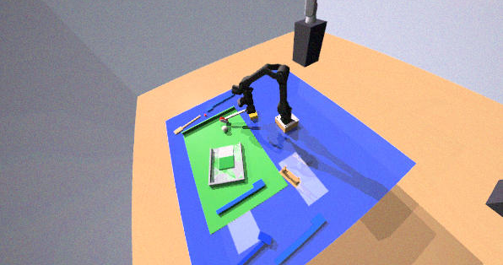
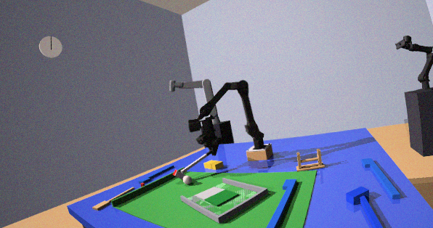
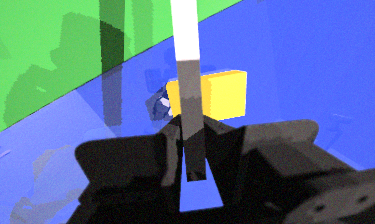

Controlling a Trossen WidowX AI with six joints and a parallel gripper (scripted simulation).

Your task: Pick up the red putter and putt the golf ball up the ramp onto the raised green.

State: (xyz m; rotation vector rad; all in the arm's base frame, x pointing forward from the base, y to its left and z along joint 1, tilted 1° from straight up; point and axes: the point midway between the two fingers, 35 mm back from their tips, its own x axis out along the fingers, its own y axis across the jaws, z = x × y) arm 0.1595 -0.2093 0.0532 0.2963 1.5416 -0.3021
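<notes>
My gripper tip is now 10 mm past the yellow block, 30 mm to the left of it and 60 mm above it. From my gripper tip the other things lie so: white golf ball: 240 mm ahead, 10 mm to the right, 50 mm below; dark green rail: 310 mm ahead, 180 mm to the right, 60 mm below; grey frame: 330 mm ahead, 250 mm to the left, 70 mm below.
</notes>
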